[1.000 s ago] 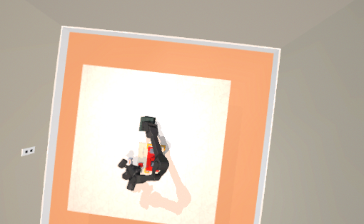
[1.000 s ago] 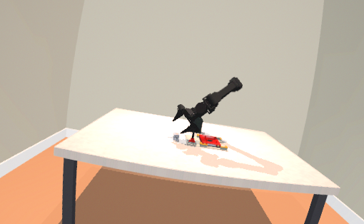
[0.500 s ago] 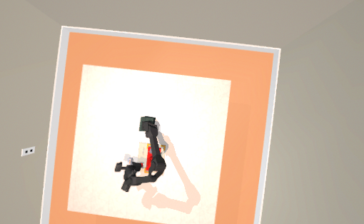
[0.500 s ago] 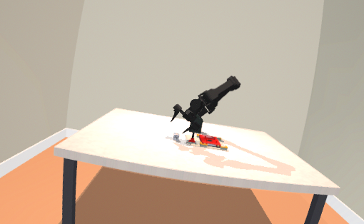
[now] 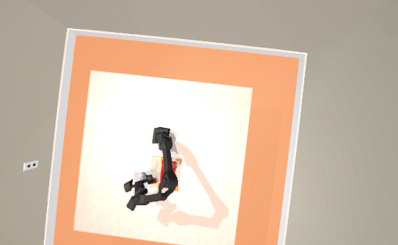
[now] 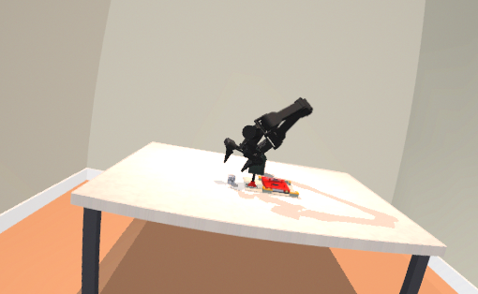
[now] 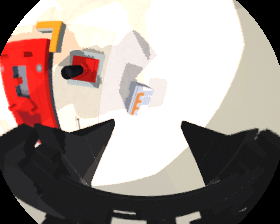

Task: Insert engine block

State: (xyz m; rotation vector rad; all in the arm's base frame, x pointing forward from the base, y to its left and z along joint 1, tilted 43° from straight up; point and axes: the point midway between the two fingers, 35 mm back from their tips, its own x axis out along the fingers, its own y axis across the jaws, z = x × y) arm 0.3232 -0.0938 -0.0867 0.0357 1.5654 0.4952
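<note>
My gripper tip is now 10 mm short of the grey engine block, 10 mm to the right of it and 60 mm above it.
</note>
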